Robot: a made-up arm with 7 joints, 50 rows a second.
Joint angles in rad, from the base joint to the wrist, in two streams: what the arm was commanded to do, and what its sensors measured. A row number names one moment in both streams.
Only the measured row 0 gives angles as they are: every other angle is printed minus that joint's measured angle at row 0.
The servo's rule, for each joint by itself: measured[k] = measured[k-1] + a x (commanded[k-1-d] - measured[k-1]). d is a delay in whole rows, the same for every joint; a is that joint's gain. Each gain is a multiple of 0.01, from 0.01 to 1. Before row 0 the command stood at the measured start. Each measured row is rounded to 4 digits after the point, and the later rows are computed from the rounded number. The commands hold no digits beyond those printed.
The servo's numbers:
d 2
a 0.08 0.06 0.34 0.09 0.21 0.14 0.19
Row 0, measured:
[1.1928, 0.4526, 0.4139, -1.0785, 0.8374, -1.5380, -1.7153]
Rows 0 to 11, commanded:
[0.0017, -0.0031, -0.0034, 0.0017, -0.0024, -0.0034, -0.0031]
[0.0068, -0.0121, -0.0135, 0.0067, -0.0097, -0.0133, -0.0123]
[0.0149, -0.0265, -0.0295, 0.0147, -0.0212, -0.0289, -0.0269]
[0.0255, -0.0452, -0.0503, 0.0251, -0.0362, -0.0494, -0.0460]
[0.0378, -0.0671, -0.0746, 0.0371, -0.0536, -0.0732, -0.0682]
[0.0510, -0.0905, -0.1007, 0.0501, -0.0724, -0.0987, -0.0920]
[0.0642, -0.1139, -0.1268, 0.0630, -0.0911, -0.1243, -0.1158]
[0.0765, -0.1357, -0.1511, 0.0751, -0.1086, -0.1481, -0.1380]
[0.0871, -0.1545, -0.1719, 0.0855, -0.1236, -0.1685, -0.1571]
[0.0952, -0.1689, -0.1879, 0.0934, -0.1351, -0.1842, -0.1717]
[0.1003, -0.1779, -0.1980, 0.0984, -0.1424, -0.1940, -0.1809]
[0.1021, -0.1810, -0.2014, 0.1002, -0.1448, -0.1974, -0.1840]
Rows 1 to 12, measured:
[0.0000, 0.0000, 0.0000, 0.0000, 0.0000, 0.0000, 0.0000]
[0.0000, 0.0000, 0.0000, 0.0000, 0.0000, 0.0000, 0.0000]
[0.0001, -0.0002, -0.0012, 0.0002, -0.0005, -0.0005, -0.0006]
[0.0006, -0.0009, -0.0054, 0.0008, -0.0024, -0.0023, -0.0028]
[0.0017, -0.0024, -0.0136, 0.0021, -0.0063, -0.0060, -0.0074]
[0.0036, -0.0050, -0.0261, 0.0042, -0.0126, -0.0121, -0.0147]
[0.0063, -0.0087, -0.0426, 0.0072, -0.0212, -0.0207, -0.0249]
[0.0099, -0.0136, -0.0624, 0.0111, -0.0320, -0.0316, -0.0376]
[0.0142, -0.0196, -0.0843, 0.0158, -0.0444, -0.0446, -0.0525]
[0.0192, -0.0266, -0.1070, 0.0211, -0.0579, -0.0591, -0.0687]
[0.0246, -0.0343, -0.1291, 0.0269, -0.0717, -0.0744, -0.0855]
[0.0302, -0.0424, -0.1491, 0.0329, -0.0850, -0.0898, -0.1019]

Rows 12 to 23, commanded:
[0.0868, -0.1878, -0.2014, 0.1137, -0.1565, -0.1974, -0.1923]
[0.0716, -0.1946, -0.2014, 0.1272, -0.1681, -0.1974, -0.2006]
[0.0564, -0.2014, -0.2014, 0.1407, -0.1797, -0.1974, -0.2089]
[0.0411, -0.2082, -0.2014, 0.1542, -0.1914, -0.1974, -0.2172]
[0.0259, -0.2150, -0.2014, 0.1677, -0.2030, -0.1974, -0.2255]
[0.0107, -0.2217, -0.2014, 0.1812, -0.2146, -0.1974, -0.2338]
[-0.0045, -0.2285, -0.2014, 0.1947, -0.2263, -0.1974, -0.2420]
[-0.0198, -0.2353, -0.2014, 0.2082, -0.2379, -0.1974, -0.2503]
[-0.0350, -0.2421, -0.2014, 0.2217, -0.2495, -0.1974, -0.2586]
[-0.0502, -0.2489, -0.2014, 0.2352, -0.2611, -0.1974, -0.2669]
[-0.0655, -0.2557, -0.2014, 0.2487, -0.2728, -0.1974, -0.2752]
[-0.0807, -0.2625, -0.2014, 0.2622, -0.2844, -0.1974, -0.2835]
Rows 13 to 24, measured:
[0.0358, -0.0505, -0.1657, 0.0388, -0.0971, -0.1044, -0.1169]
[0.0411, -0.0583, -0.1778, 0.0443, -0.1071, -0.1174, -0.1296]
[0.0448, -0.0661, -0.1858, 0.0505, -0.1175, -0.1286, -0.1415]
[0.0469, -0.0738, -0.1911, 0.0574, -0.1281, -0.1382, -0.1527]
[0.0477, -0.0815, -0.1946, 0.0649, -0.1389, -0.1465, -0.1634]
[0.0472, -0.0891, -0.1969, 0.0729, -0.1499, -0.1536, -0.1736]
[0.0455, -0.0967, -0.1984, 0.0814, -0.1611, -0.1597, -0.1835]
[0.0427, -0.1042, -0.1994, 0.0904, -0.1723, -0.1650, -0.1931]
[0.0389, -0.1117, -0.2001, 0.0998, -0.1836, -0.1695, -0.2024]
[0.0342, -0.1191, -0.2005, 0.1096, -0.1950, -0.1734, -0.2115]
[0.0287, -0.1265, -0.2008, 0.1197, -0.2064, -0.1768, -0.2204]
[0.0224, -0.1338, -0.2010, 0.1301, -0.2179, -0.1797, -0.2292]

